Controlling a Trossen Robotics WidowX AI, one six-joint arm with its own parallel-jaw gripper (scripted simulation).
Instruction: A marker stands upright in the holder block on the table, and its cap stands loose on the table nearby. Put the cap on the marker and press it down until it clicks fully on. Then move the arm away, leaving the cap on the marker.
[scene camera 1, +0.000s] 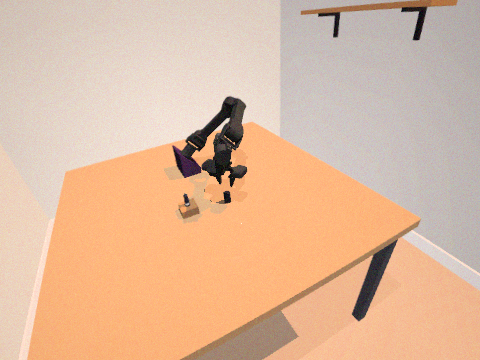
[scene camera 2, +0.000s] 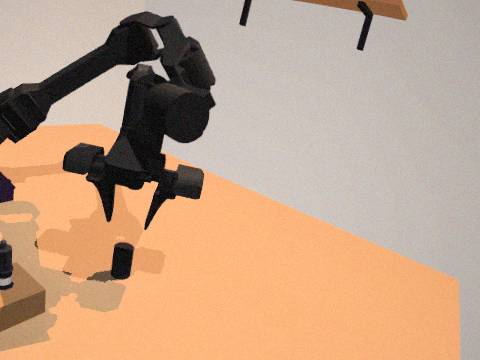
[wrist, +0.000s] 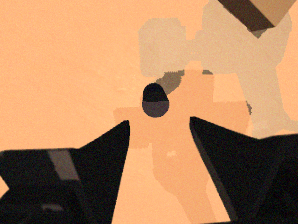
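Observation:
The gripper (scene camera 2: 127, 225) is visible, also in the wrist view (wrist: 159, 123). A black marker cap (scene camera 2: 123, 253) is visible as well; the cap also appears in the wrist view (wrist: 155, 103).

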